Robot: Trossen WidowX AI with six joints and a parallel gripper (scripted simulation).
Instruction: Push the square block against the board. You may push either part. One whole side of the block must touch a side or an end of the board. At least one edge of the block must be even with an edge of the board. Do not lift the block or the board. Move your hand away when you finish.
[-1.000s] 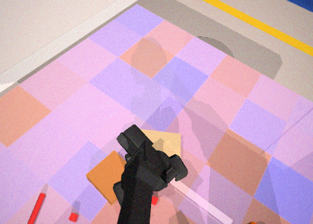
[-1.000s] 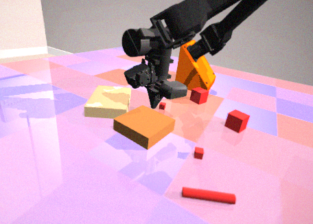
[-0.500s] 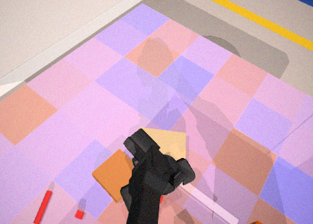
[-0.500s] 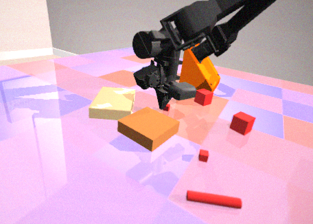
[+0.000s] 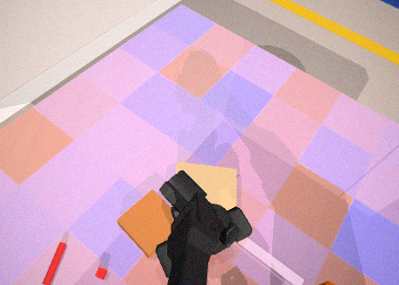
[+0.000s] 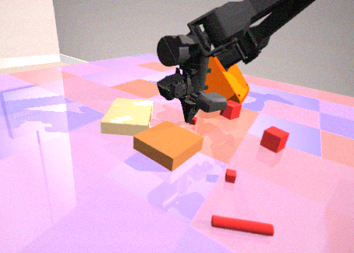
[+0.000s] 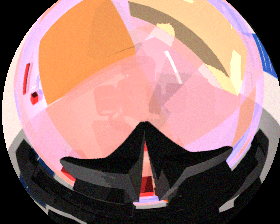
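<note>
Right now my gripper tip is 14 cm to the left of the cream board, 6 cm short of it and 1 cm below it. The rest, counted from my gripper tip: red rod: 25 cm ahead, 16 cm to the left; then orange square block: 12 cm ahead, 1 cm above.
</note>
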